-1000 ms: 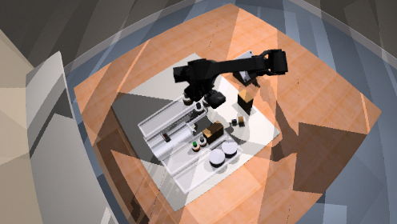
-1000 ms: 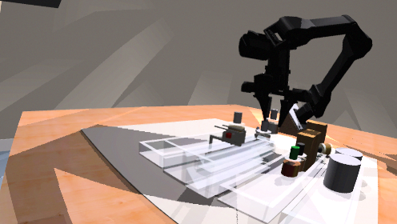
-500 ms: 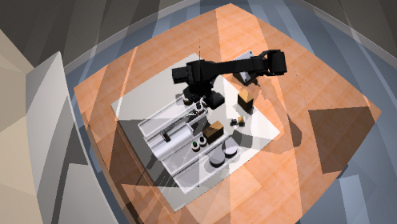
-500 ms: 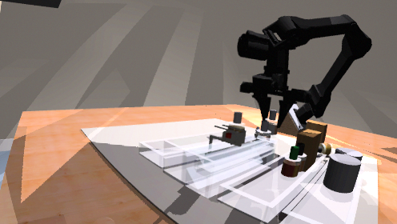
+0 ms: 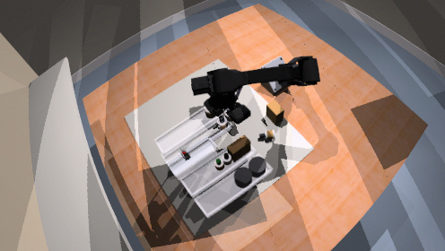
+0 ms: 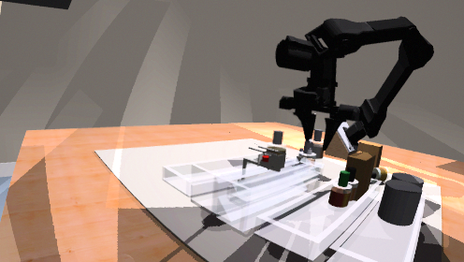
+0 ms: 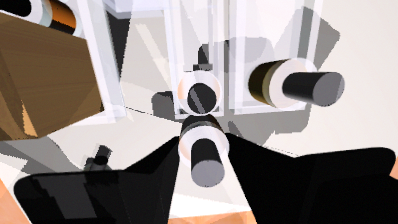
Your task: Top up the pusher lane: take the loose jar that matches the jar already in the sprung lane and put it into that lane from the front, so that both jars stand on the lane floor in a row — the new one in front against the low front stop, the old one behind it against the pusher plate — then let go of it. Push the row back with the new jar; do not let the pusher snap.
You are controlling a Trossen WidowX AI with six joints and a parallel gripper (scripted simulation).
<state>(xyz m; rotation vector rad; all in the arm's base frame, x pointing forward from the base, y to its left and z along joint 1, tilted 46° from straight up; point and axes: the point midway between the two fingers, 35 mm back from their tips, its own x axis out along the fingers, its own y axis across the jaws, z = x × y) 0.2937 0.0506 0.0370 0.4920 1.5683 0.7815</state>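
Right now my gripper tip is 40 mm short of the brown box, 130 mm to the right of it and 20 mm above it. The rest, counted from my gripper tip: sprung lane: 180 mm ahead, 50 mm to the left, 40 mm below; then dark rod: 90 mm behind, 110 mm to the right, 50 mm below; then jar: 80 mm behind, 130 mm to the left, 40 mm below.
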